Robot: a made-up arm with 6 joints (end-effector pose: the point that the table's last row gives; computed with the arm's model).
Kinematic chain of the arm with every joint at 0, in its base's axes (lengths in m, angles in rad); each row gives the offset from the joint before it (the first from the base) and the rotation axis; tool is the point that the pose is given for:
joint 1: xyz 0 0 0.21 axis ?
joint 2: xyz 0 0 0 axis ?
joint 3: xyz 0 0 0.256 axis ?
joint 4: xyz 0 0 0 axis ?
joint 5: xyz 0.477 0 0 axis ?
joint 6: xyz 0 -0.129 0 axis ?
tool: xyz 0 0 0
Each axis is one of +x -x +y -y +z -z.
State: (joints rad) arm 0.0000 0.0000 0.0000 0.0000 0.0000 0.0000
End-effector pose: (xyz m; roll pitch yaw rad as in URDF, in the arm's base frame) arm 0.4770 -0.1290 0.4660 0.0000 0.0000 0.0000
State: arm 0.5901 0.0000 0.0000 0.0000 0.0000 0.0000
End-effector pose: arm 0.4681 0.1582 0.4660 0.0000 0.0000 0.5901
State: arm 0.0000 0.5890 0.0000 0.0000 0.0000 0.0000
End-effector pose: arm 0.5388 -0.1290 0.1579 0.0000 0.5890 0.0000
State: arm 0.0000 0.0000 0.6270 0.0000 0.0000 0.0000
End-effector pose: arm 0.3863 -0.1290 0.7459 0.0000 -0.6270 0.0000
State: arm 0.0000 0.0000 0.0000 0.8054 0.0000 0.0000
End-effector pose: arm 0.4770 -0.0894 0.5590 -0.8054 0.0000 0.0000
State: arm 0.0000 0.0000 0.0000 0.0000 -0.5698 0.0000
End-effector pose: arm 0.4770 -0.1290 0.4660 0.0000 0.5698 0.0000
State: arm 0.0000 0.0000 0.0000 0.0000 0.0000 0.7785
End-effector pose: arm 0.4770 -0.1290 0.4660 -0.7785 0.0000 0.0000
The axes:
joint 1: +z
joint 2: +y
joint 3: -y
joint 4: -x
joint 5: -y
joint 6: -x

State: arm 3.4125 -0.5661 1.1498 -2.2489 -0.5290 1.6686
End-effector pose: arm 0.1246 -0.0494 0.9126 -1.8611 -0.9415 -0.4603
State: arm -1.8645 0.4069 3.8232 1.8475 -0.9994 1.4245
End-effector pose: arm 0.1276 0.3001 0.1963 0.2389 0.3767 2.3326
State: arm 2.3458 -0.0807 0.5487 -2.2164 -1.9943 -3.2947
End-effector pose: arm -0.3533 0.2498 0.6627 -2.2687 -0.2029 -1.6340
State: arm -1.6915 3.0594 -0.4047 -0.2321 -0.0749 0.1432
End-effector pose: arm -0.0738 0.4340 0.1342 -3.0461 -0.3953 1.4314
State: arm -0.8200 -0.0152 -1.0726 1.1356 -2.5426 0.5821
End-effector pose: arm 0.1869 -0.2800 0.1079 -3.1316 -0.6469 3.0170
